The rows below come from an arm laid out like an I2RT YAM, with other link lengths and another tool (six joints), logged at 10 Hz.
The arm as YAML. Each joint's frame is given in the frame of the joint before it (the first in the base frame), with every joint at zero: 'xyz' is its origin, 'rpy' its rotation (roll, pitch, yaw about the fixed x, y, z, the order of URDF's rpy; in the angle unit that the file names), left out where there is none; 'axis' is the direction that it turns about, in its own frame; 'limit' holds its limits. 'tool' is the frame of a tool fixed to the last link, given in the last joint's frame.
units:
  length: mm
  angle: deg
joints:
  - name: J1
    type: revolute
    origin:
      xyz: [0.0, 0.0, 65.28]
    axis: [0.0, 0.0, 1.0]
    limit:
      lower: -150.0
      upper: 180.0
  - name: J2
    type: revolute
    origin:
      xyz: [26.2, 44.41, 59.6]
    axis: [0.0, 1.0, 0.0]
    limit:
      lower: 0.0
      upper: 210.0
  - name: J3
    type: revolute
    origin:
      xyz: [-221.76, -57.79, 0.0]
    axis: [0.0, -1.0, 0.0]
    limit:
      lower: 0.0
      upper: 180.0
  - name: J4
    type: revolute
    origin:
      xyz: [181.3, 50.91, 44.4]
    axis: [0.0, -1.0, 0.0]
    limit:
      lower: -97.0
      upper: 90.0
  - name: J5
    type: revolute
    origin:
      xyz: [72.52, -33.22, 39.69]
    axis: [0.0, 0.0, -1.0]
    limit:
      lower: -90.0
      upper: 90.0
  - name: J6
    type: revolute
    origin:
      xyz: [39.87, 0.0, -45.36]
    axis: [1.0, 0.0, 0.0]
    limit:
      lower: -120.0
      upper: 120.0
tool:
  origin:
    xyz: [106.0, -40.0, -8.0]
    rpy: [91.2, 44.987, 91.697]
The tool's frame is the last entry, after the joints.
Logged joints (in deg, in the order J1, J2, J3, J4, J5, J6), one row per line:
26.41, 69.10, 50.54, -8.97, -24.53, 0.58
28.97, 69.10, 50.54, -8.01, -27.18, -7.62
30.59, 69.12, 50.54, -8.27, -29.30, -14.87
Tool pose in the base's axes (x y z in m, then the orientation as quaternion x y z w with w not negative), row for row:
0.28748, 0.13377, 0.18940, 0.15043, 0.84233, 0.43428, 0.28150
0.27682, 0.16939, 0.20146, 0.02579, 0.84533, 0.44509, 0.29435
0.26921, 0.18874, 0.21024, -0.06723, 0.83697, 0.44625, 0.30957
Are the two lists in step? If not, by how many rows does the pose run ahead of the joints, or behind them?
The pose runs 1 row behind the joints: the pose in row i belongs to the joints in row i - 1.
